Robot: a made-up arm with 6 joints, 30 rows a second.
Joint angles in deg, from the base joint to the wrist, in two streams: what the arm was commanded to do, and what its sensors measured. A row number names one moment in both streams.
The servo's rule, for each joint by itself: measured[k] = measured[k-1] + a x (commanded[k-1-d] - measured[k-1]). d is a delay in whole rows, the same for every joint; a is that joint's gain. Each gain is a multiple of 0.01, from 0.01 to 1. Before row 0 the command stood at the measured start. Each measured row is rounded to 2 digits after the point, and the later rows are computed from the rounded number. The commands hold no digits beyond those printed.
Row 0, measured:
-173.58, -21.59, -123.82, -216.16, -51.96, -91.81
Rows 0 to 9, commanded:
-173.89, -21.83, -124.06, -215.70, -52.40, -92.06
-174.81, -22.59, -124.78, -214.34, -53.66, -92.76
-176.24, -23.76, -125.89, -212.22, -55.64, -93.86
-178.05, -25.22, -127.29, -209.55, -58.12, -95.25
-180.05, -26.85, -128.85, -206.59, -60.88, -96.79
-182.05, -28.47, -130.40, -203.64, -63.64, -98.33
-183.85, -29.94, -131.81, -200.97, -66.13, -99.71
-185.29, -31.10, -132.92, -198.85, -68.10, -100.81
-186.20, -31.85, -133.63, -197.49, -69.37, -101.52
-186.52, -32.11, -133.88, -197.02, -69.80, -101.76
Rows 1 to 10, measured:
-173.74, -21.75, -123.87, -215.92, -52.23, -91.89
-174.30, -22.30, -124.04, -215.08, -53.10, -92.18
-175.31, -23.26, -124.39, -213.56, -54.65, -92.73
-176.73, -24.55, -124.94, -211.43, -56.77, -93.56
-178.46, -26.07, -125.68, -208.86, -59.28, -94.63
-180.33, -27.65, -126.58, -206.09, -61.94, -95.85
-182.16, -29.16, -127.57, -203.38, -64.50, -97.12
-183.79, -30.44, -128.59, -200.98, -66.70, -98.34
-185.04, -31.37, -129.55, -199.13, -68.33, -99.39
-185.81, -31.86, -130.37, -198.01, -69.23, -100.17
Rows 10 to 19, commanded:
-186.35, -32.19, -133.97, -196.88, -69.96, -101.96
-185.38, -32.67, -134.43, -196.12, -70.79, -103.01
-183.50, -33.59, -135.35, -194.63, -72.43, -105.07
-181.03, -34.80, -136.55, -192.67, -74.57, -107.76
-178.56, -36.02, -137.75, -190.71, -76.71, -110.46
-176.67, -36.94, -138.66, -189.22, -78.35, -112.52
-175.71, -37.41, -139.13, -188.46, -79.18, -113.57
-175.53, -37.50, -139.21, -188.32, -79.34, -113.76
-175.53, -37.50, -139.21, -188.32, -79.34, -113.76
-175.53, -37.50, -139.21, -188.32, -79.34, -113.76
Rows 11 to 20, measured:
-186.09, -32.08, -131.05, -197.41, -69.68, -100.76
-185.72, -32.47, -131.69, -196.73, -70.36, -101.50
-184.57, -33.21, -132.39, -195.62, -71.62, -102.68
-182.73, -34.26, -133.18, -194.06, -73.42, -104.36
-180.56, -35.42, -134.05, -192.28, -75.43, -106.37
-178.54, -36.42, -134.93, -190.66, -77.21, -108.40
-177.07, -37.07, -135.73, -189.49, -78.41, -110.11
-176.27, -37.35, -136.39, -188.87, -78.98, -111.31
-175.89, -37.45, -136.93, -188.58, -79.20, -112.12
-175.70, -37.48, -137.36, -188.44, -79.29, -112.66

